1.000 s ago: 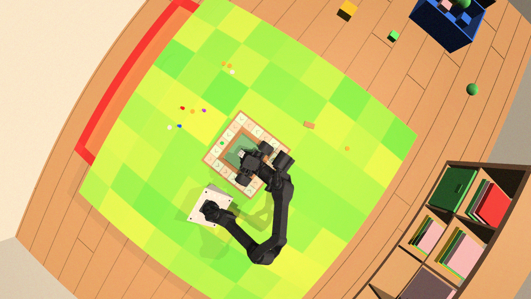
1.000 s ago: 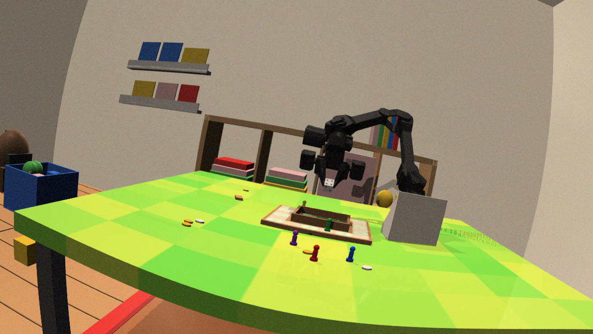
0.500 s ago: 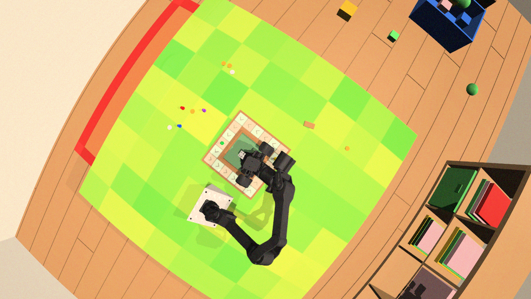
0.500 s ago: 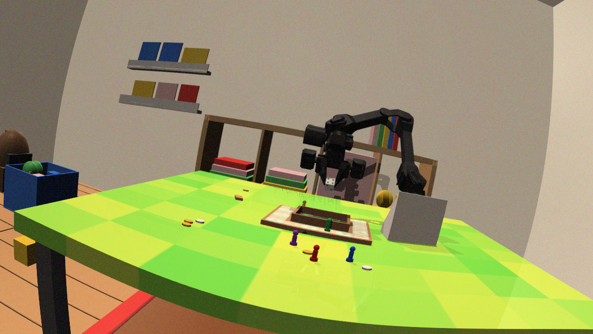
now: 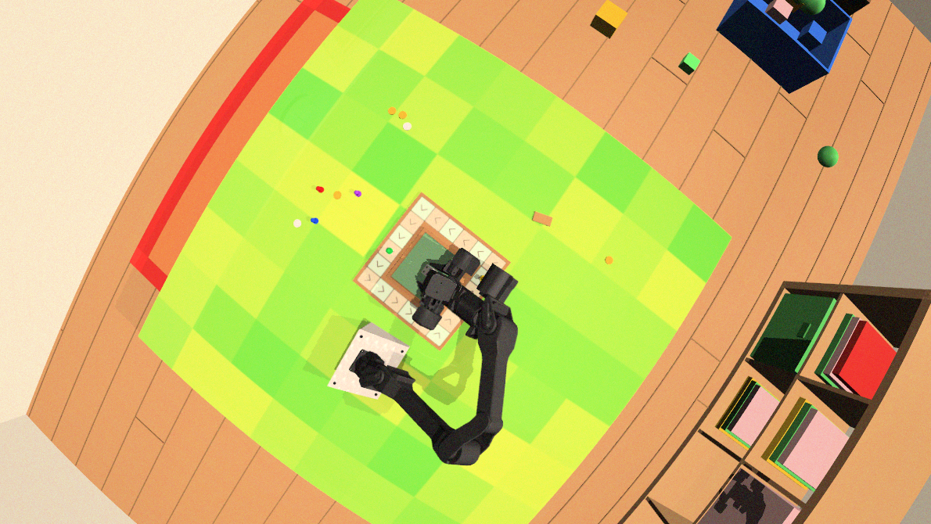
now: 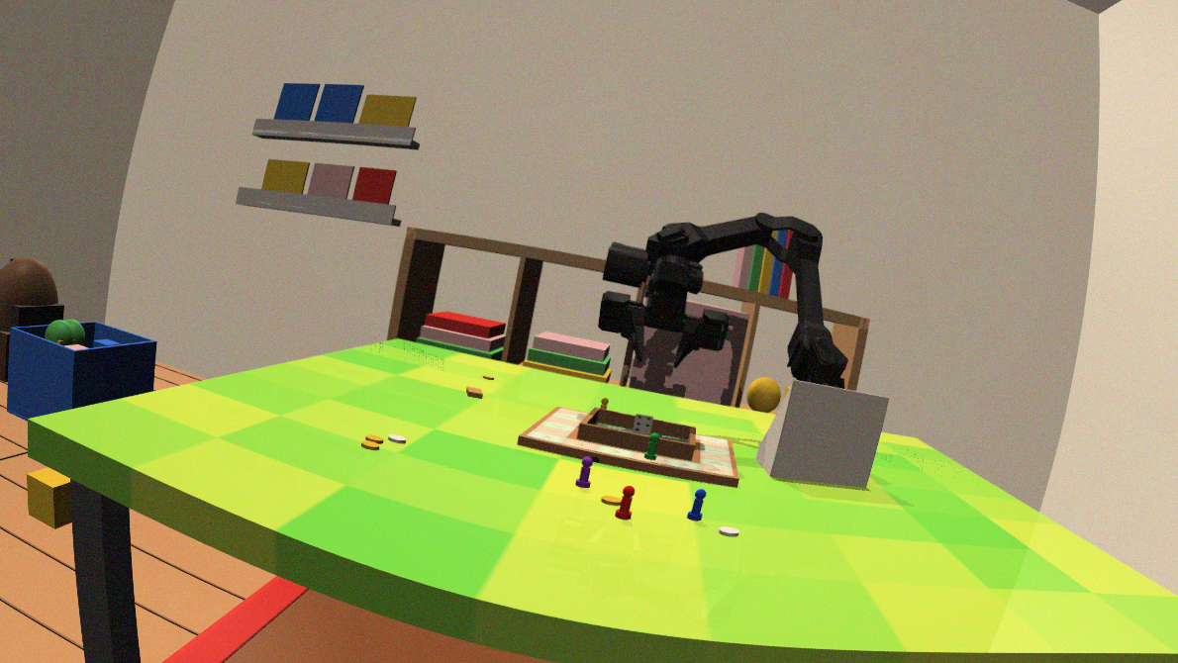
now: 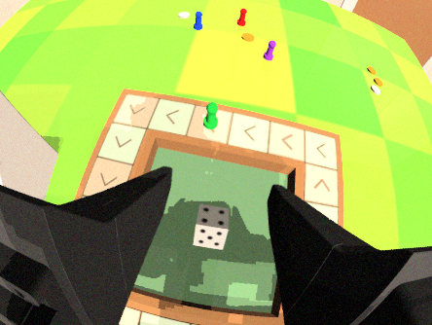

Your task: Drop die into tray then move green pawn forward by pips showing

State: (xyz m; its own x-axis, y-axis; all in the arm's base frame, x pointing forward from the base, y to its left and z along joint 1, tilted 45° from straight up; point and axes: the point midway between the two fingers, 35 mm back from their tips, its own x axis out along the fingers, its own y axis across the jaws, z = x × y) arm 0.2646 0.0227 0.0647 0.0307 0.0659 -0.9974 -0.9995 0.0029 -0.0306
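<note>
The green pawn is 1 cm behind my gripper tip, 11 cm to the left of it and 10 cm below it. From my gripper tip the other things lie so: green tray 12 cm below; yellow pawn 6 cm ahead, 12 cm to the right, 10 cm below; white die 9 cm below.
</note>
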